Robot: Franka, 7 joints.
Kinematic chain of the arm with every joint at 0, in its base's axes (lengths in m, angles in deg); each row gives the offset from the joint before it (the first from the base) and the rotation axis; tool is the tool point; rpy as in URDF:
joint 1: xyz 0 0 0.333 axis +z
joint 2: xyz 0 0 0 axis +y
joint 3: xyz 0 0 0.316 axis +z
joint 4: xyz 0.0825 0 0 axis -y
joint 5: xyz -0.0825 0 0.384 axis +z
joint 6: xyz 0 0 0 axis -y
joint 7: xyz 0.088 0 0 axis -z
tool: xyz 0 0 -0.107 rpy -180 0 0
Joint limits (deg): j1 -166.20..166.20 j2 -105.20..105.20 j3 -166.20..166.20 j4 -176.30..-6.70 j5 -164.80..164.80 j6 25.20..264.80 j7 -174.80..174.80
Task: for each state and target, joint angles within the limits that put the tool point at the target. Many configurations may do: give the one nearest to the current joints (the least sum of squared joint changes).
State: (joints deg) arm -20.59 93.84 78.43 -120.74 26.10 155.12 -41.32
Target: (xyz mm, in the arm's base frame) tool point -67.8 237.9 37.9
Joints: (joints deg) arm -11.54 85.65 40.06 -160.39 30.30 153.64 -41.32
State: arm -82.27 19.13 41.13 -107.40 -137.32 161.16 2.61
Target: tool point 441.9 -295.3 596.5
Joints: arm -79.19 -13.13 37.18 -109.98 -138.90 170.91 2.61
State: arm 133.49 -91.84 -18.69 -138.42 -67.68 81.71 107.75
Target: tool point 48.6 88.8 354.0
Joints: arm 121.88 -87.34 -32.10 -176.30 -27.07 41.81 107.75
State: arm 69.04 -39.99 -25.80 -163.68 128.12 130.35 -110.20
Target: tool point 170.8 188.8 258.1
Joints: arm 70.55 -35.59 -25.92 -176.30 133.71 154.35 -110.20
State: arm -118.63 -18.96 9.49 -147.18 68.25 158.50 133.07
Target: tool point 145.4 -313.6 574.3
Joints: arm -92.63 -52.63 27.60 -152.15 68.85 155.64 133.07
